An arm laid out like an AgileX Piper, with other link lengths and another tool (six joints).
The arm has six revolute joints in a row. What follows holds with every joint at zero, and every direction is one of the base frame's. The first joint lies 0.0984 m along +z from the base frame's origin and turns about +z. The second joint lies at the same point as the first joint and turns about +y. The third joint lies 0.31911 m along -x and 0.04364 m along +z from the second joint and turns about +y. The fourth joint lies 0.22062 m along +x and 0.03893 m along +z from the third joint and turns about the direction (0.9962, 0, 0.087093). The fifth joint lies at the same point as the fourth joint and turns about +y. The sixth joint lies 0.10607 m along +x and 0.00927 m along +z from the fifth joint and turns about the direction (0.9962, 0, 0.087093). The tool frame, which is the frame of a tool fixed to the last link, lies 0.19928 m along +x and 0.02 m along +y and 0.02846 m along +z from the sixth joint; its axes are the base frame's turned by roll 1.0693, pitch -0.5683 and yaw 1.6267 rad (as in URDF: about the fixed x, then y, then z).
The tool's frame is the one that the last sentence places.
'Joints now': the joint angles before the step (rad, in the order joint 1, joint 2, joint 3, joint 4, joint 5, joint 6). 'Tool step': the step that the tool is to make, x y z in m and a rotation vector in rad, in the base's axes. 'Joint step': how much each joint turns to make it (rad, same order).
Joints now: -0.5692, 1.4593, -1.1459, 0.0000, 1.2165, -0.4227
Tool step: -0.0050, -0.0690, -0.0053, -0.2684, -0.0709, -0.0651
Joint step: -0.0001, -0.0732, 0.1693, -0.2467, -0.2843, 0.1696
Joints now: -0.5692, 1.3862, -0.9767, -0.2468, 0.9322, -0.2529
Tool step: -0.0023, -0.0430, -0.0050, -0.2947, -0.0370, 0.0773
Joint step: 0.0853, -0.0609, 0.2647, -0.4928, -0.2919, 0.3852
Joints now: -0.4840, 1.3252, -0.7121, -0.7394, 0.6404, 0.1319
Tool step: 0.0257, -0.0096, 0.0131, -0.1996, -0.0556, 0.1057
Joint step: 0.1307, -0.0001, 0.1449, -0.5417, -0.0549, 0.5125
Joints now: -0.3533, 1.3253, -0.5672, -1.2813, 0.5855, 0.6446
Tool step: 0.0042, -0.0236, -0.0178, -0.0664, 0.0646, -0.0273
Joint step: 0.0074, 0.1378, 0.0104, -0.2133, 0.0617, 0.2136
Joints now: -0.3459, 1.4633, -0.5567, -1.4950, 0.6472, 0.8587
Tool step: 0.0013, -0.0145, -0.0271, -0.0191, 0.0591, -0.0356
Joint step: 0.0001, 0.1392, -0.0001, -0.1106, 0.0503, 0.1460
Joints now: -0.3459, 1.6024, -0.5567, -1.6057, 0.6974, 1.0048
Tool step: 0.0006, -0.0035, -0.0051, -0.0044, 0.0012, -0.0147
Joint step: -0.0001, 0.0300, -0.0002, -0.0253, 0.0134, 0.0457
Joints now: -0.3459, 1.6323, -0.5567, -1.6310, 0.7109, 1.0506
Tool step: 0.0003, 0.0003, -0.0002, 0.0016, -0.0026, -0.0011
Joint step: 0.0003, 0.0001, 0.0001, -0.0001, -0.0011, 0.0034
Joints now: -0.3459, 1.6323, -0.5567, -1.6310, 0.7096, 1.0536
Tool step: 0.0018, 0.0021, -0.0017, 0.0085, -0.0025, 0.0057
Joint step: -0.0002, 0.0002, -0.0002, -0.0002, -0.0106, 0.0002
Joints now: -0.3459, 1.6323, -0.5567, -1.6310, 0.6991, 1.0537
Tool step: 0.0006, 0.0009, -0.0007, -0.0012, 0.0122, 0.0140
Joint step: 0.0003, 0.0001, 0.0001, -0.0015, -0.0038, -0.0167
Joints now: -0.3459, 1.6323, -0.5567, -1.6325, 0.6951, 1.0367
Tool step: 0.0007, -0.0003, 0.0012, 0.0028, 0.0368, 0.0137
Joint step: 0.0000, 0.0001, -0.0323, 0.0646, -0.0016, -0.1059
